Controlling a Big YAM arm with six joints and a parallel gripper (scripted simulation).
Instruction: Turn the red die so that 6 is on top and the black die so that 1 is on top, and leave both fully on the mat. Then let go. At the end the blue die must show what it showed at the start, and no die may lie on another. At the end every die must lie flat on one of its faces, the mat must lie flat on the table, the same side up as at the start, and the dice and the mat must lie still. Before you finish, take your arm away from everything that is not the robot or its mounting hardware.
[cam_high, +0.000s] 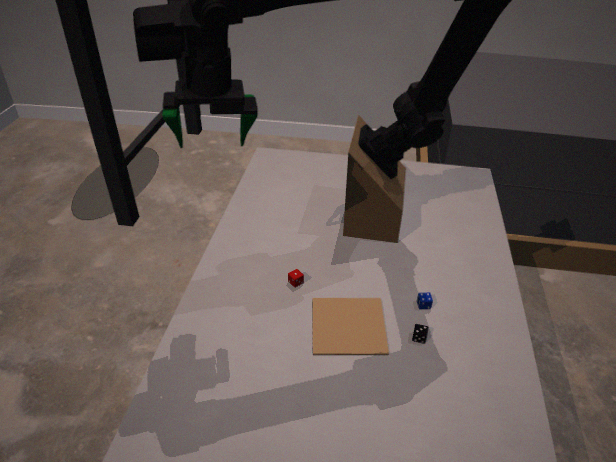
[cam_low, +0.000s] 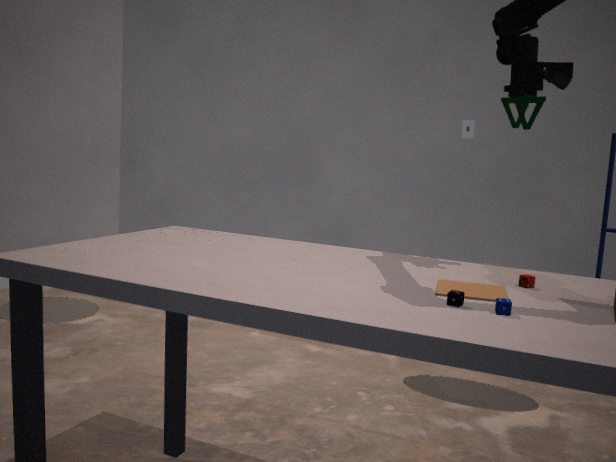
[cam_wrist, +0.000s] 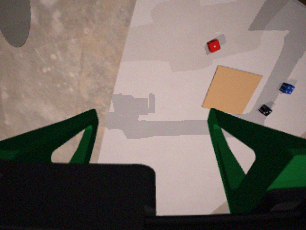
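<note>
My hand is 340 mm above the red die, 130 mm to the right of it and 50 mm past it. From my hand the other things lie so: black die 380 mm to the left, 340 mm below, 50 mm ahead; then tan mat 350 mm below, 250 mm to the left, 50 mm ahead; then blue die 390 mm to the left, 340 mm below, 30 mm behind.
</note>
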